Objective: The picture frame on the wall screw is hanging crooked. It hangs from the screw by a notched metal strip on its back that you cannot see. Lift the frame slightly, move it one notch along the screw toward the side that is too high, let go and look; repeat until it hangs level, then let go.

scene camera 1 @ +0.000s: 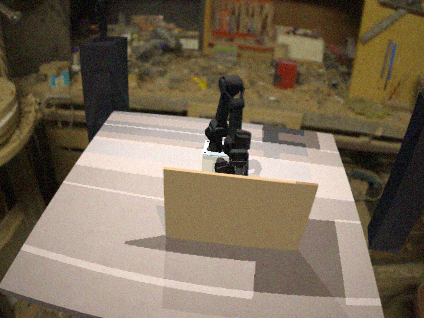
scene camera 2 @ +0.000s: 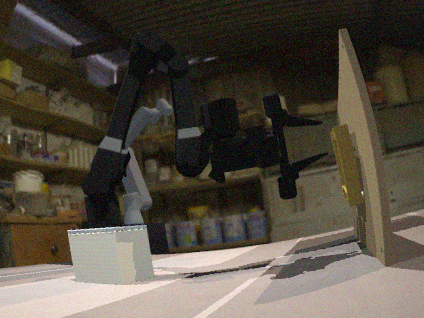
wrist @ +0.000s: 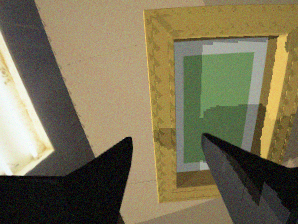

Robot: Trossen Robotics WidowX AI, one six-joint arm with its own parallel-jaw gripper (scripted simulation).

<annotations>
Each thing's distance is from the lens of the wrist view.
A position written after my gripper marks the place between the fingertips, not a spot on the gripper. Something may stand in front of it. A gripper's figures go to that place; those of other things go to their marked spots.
my gripper (wrist: 166, 140): 12 cm
picture frame (wrist: 218, 74): 15 cm
tan wall board (wrist: 102, 58): 16 cm
</annotations>
